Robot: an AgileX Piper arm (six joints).
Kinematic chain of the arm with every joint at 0, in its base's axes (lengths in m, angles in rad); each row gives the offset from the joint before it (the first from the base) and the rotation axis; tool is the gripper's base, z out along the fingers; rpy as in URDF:
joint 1: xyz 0 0 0.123 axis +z
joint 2: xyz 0 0 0 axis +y
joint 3: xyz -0.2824 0 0.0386 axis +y
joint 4: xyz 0.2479 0 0.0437 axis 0.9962 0 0.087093
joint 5: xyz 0 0 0 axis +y
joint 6: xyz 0.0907 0 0.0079 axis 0.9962 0 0.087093
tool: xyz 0 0 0 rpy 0 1.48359 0
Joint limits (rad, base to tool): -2.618..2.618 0..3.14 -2.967..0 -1.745..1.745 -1.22..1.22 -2.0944..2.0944
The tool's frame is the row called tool.
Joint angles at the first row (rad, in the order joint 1, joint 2, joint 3, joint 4, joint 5, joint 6):
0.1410 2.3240 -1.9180 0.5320 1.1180 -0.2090
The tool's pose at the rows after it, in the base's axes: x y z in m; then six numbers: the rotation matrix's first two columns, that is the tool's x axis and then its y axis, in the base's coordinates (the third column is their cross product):
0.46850 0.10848 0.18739 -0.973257 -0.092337 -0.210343 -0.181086 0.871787 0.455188
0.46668 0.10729 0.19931 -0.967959 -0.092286 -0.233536 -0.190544 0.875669 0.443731
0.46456 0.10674 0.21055 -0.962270 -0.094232 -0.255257 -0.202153 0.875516 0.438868
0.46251 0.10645 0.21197 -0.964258 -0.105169 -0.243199 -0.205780 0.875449 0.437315
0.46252 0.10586 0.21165 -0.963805 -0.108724 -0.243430 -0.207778 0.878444 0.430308
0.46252 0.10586 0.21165 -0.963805 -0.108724 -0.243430 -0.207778 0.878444 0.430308
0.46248 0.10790 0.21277 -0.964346 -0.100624 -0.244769 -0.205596 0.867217 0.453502
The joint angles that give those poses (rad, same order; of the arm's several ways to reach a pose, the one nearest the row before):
0.1410 2.2780 -1.9180 0.5310 1.1230 -0.1980
0.1410 2.2520 -1.9180 0.5180 1.1230 -0.1920
0.1410 2.2280 -1.9180 0.5140 1.1250 -0.1920
0.1410 2.2240 -1.9180 0.5090 1.1440 -0.1920
0.1410 2.2240 -1.9180 0.5010 1.1440 -0.1920
0.1410 2.2240 -1.9180 0.5010 1.1440 -0.1920
0.1410 2.2240 -1.9180 0.5290 1.1440 -0.1970

